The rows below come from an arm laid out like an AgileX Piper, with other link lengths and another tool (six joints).
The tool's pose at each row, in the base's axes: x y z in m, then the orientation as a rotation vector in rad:
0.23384 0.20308 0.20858 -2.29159 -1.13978 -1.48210
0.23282 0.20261 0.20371 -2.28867 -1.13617 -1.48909
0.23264 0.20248 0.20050 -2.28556 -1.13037 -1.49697
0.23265 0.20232 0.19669 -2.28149 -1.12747 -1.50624
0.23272 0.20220 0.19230 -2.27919 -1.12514 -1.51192
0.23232 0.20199 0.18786 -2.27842 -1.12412 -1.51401
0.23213 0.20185 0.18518 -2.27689 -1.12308 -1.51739
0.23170 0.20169 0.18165 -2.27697 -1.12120 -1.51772
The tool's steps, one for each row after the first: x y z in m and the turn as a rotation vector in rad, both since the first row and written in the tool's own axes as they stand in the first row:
-0.00454 -0.00155 0.00140 -0.00274 0.00489 0.00075
-0.00734 -0.00236 0.00277 -0.00606 0.01062 0.00278
-0.01062 -0.00316 0.00454 -0.00951 0.01682 0.00245
-0.01436 -0.00409 0.00665 -0.01179 0.02060 0.00260
-0.01828 -0.00529 0.00842 -0.01269 0.02198 0.00276
-0.02064 -0.00597 0.00951 -0.01393 0.02425 0.00262
-0.02378 -0.00700 0.01084 -0.01431 0.02469 0.00383

